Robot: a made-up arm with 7 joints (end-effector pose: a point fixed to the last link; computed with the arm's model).
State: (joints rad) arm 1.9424 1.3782 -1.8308 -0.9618 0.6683 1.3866 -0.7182
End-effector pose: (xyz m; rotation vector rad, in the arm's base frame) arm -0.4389 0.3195 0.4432 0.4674 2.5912 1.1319
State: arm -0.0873 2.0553 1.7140 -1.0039 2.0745 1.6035 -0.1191
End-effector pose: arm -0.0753 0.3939 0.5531 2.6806 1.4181 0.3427
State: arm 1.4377 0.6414 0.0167 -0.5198 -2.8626 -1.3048 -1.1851
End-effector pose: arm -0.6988 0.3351 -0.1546 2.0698 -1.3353 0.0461
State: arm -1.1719 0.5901 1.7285 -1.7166 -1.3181 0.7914 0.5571
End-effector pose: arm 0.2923 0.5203 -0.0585 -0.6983 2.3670 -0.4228
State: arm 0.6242 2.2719 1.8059 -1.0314 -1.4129 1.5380 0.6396
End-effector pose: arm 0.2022 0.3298 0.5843 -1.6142 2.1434 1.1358
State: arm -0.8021 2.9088 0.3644 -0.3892 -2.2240 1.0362 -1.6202
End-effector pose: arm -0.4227 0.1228 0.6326 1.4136 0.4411 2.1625
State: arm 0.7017 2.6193 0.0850 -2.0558 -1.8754 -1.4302 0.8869
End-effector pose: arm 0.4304 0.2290 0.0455 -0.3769 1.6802 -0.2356
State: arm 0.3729 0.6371 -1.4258 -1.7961 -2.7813 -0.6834 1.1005
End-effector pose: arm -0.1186 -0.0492 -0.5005 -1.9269 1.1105 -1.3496
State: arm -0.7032 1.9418 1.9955 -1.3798 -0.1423 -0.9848 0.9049
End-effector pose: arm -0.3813 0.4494 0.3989 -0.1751 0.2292 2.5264
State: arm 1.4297 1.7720 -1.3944 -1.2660 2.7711 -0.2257 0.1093
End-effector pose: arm -0.4089 0.4901 0.0796 0.8293 -1.7006 0.9470
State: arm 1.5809 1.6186 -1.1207 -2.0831 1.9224 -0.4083 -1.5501
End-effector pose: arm -0.3531 0.2239 -0.0269 -1.2970 -0.3343 1.2660
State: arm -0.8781 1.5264 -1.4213 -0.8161 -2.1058 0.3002 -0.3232
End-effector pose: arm 0.3923 0.6068 -0.0590 0.6626 1.2278 -1.1946
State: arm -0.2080 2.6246 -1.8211 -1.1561 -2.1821 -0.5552 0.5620
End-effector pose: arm -0.1190 0.5960 0.3622 -0.3455 1.5342 0.6116
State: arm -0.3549 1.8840 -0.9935 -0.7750 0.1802 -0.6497 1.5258
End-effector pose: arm 0.1533 0.7588 0.0628 -1.5966 -2.0469 0.2072
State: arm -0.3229 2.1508 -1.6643 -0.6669 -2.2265 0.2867 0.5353
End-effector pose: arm 0.0058 0.7146 0.2201 0.0846 1.4421 -0.4230
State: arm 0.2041 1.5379 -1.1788 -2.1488 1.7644 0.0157 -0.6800
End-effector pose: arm -0.0188 0.2750 -0.2848 -2.0314 -0.7845 1.0242
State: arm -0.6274 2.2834 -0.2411 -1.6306 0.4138 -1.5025 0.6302
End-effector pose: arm 0.2431 0.3302 0.4025 -2.2760 0.1520 -1.7884
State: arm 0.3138 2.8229 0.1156 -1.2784 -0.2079 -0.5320 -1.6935
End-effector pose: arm 0.4631 0.1990 0.4527 0.8935 1.5736 -1.5583
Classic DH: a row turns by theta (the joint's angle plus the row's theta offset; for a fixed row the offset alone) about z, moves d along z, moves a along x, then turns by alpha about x. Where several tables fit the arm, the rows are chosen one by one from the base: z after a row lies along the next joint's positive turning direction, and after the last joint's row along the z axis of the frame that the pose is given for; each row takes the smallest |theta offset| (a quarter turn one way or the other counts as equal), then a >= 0, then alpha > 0; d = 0 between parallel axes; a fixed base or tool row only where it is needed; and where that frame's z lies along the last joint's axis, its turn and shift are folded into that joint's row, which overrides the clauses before.
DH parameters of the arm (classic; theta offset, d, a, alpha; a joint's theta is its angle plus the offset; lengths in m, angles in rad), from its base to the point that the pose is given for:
base (fixed): 0 0.0011 -0.0061 -1.2217
joint 1: -1.5708 0.0074 0.0013 -1.5708
joint 2: 1.2217 -0.0195 -0.0294 1.5708
joint 3: 1.5708 -0.461 0.0428 -1.5708
joint 4: 0 -0.0129 -0.0145 1.5708
joint 5: 0 -0.3095 -0.0048 -1.5708
joint 6: 0 -0.0293 -0.0299 1.5708
joint 7: 1.5708 -0.0184 0.0118 -1.5708
tool (fixed): 0 0.007 0 0

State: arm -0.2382 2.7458 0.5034 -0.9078 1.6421 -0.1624 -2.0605
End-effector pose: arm 0.1162 0.0988 0.7103 0.8213 -0.9826 -1.7949
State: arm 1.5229 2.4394 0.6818 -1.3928 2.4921 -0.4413 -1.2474
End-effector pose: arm 0.4868 0.3890 -0.1260 -1.4325 -1.4094 -0.4599
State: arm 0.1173 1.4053 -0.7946 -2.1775 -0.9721 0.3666 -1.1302
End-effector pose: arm 0.1688 0.2945 -0.2711 -0.3138 0.4529 -1.9841
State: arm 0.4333 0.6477 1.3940 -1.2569 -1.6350 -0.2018 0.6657
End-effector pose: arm -0.1887 0.6587 -0.2077 -0.1467 -1.6122 -0.3586
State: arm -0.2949 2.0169 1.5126 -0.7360 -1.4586 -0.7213 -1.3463
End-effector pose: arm -0.1036 0.5564 0.5529 1.1710 -0.0877 -0.7626
